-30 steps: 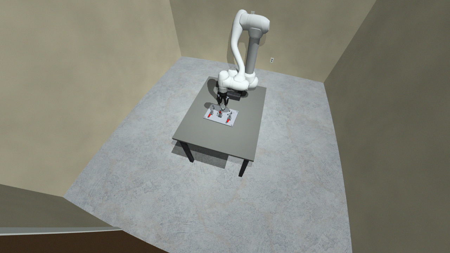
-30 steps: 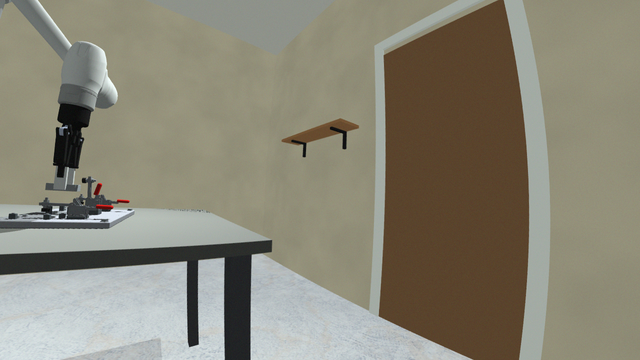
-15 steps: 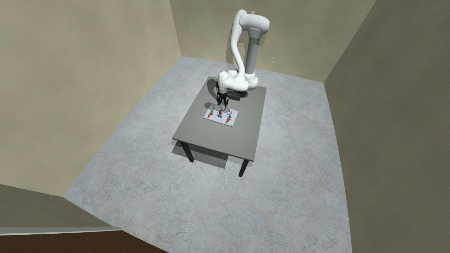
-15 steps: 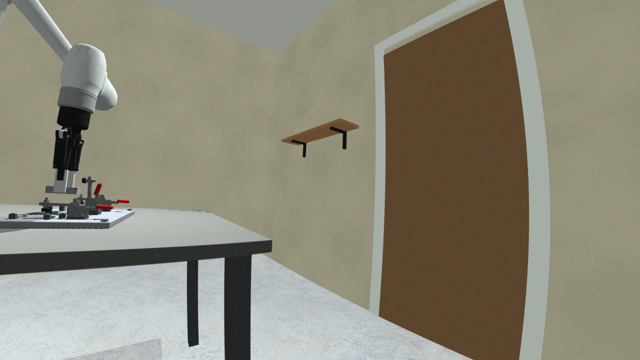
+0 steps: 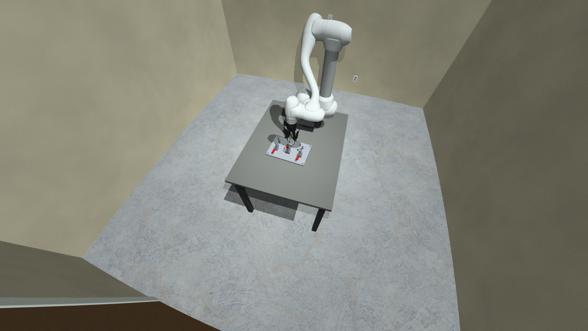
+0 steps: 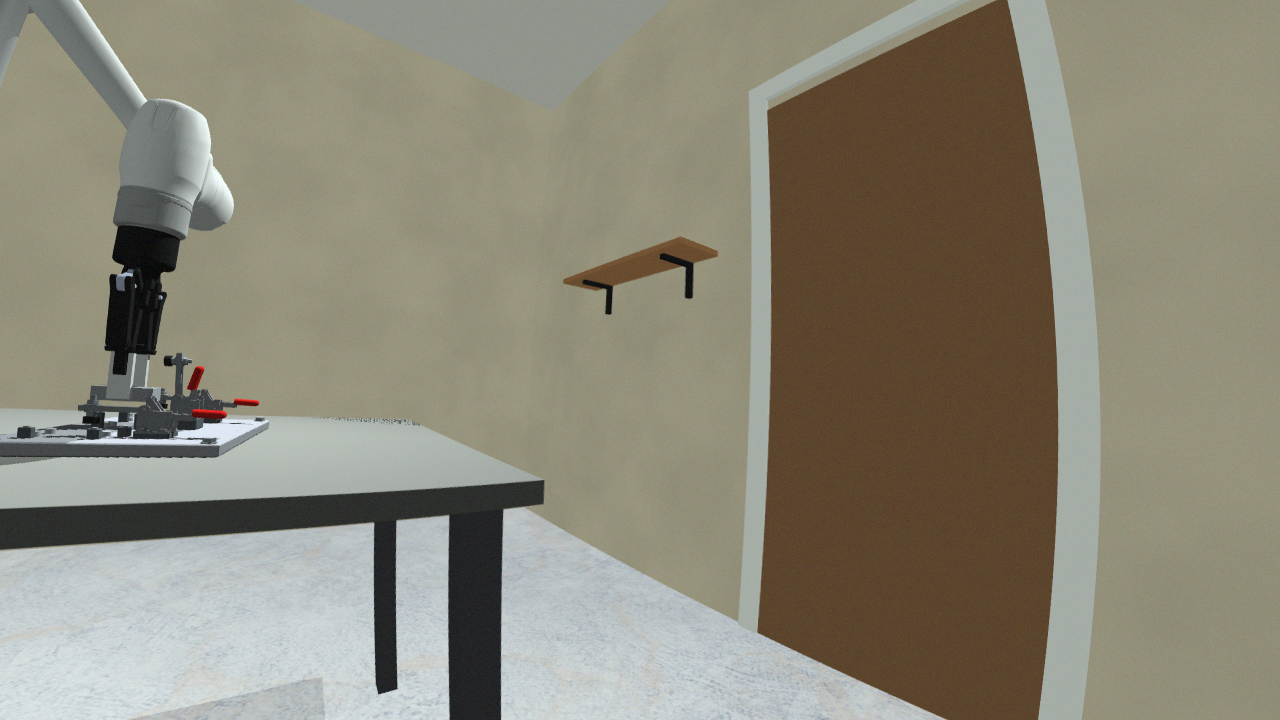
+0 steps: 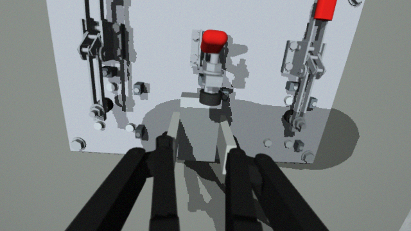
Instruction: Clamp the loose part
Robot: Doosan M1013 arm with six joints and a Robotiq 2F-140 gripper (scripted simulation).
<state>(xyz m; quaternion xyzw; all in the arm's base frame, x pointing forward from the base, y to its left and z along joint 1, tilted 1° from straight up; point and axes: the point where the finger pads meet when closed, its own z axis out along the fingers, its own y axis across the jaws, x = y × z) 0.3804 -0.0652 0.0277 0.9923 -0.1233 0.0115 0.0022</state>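
Now: the white fixture plate 4 cm ahead of my hand, 2 cm to the right of it and 8 cm below it. The rest, counted from my hand: grey block part: 3 cm below.
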